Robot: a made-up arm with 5 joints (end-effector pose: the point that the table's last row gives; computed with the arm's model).
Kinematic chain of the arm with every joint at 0, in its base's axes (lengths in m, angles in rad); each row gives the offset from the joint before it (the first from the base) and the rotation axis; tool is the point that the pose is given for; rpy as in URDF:
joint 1: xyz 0 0 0.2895 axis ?
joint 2: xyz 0 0 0 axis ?
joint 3: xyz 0.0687 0 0.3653 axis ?
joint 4: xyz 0.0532 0 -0.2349 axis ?
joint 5: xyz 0.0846 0 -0.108 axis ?
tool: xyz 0 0 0 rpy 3.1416 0 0
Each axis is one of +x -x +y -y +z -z.
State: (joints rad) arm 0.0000 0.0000 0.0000 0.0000 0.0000
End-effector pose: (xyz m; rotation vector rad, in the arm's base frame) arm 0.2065 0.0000 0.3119 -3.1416 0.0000 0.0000
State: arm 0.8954 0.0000 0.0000 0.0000 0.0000
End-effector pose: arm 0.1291 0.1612 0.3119 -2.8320 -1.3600 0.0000
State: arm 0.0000 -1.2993 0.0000 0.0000 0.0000
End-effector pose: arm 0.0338 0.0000 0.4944 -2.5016 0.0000 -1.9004
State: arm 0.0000 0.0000 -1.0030 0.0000 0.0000
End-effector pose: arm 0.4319 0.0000 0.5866 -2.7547 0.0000 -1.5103
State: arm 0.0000 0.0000 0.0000 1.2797 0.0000
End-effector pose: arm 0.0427 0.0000 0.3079 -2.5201 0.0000 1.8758
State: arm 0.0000 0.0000 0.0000 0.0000 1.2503
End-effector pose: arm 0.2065 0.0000 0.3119 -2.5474 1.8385 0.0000
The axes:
joint 1: +z
joint 2: +y
joint 3: +y
joint 4: +y
joint 5: -z

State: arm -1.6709 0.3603 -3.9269 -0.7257 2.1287
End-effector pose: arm 0.0085 0.0849 0.7660 -0.4940 -1.4470 -2.2960
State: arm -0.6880 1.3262 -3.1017 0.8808 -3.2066
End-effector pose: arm 0.5619 -0.4619 0.4096 0.6983 2.1688 -0.4019
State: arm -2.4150 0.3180 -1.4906 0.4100 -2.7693
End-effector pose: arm -0.4129 -0.3670 0.5533 2.5618 0.4586 -0.8898
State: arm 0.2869 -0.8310 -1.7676 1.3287 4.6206
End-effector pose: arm -0.0187 -0.0055 0.8639 1.1560 1.7041 1.1721
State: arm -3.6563 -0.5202 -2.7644 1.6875 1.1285
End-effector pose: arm 0.0891 -0.0504 0.9530 -1.1457 -1.0656 0.4853
